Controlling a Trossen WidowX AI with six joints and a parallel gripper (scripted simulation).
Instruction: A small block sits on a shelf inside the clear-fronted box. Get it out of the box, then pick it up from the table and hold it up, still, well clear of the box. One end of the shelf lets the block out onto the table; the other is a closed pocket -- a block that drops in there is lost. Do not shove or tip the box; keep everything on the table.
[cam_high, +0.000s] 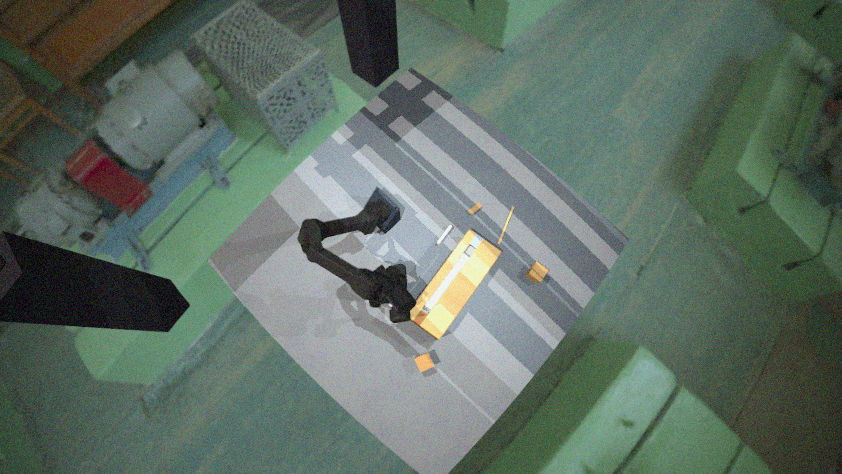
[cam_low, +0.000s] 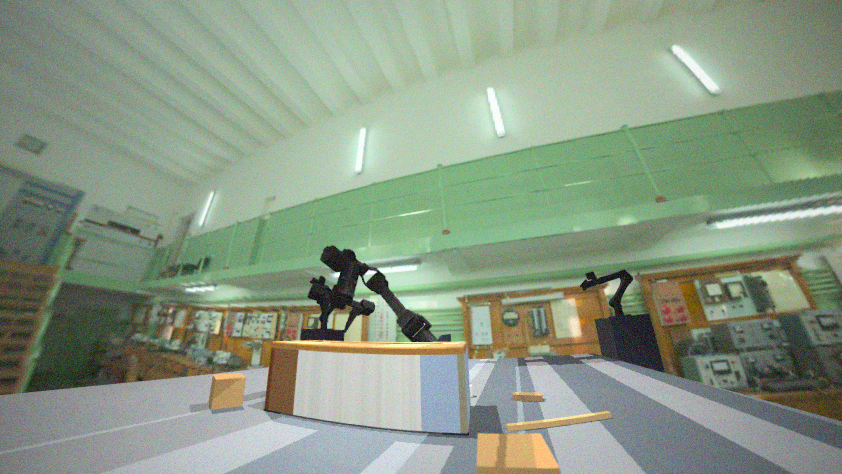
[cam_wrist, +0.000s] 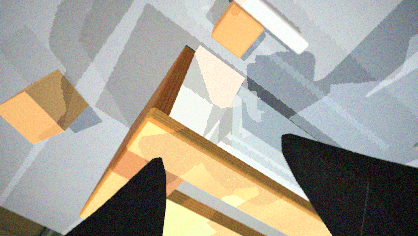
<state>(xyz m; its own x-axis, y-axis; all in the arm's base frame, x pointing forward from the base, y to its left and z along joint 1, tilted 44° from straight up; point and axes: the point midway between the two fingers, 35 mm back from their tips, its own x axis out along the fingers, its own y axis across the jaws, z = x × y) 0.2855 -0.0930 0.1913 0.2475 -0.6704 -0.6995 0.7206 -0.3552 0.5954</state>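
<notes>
The block lies 140 mm below my gripper tip, 20 mm behind it and 10 mm to the right of it. From my gripper tip the other things lie so: clear-fronted box 160 mm to the left, 90 mm below, 50 mm ahead; then thin orange stick 500 mm to the left, 150 mm below, 100 mm ahead; then small flat piece 470 mm to the left, 150 mm below, 40 mm behind.
</notes>
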